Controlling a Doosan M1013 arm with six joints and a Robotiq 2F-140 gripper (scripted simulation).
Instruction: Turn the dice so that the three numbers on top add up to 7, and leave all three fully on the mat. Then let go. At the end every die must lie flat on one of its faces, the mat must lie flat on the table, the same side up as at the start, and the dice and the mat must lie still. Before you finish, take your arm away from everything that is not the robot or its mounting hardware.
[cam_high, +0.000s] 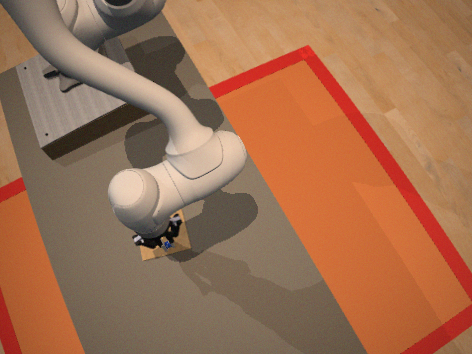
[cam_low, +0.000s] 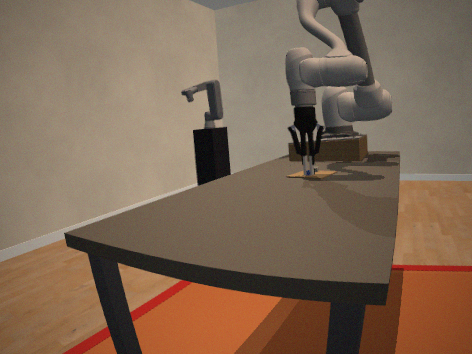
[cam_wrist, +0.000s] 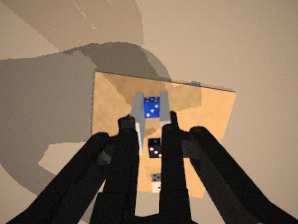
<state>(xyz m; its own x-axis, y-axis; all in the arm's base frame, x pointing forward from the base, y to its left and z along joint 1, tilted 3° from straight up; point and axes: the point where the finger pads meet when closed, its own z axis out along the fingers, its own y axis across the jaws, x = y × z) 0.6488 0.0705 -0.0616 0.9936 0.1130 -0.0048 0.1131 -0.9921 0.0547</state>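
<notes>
Right now my hand is 30 mm above the blue die. Round my hand: black die: 50 mm behind, 10 mm to the right, 30 mm below; tan mat: 50 mm behind, 10 mm to the right, 40 mm below; white die: 100 mm behind, 10 mm to the right, 30 mm below.
</notes>
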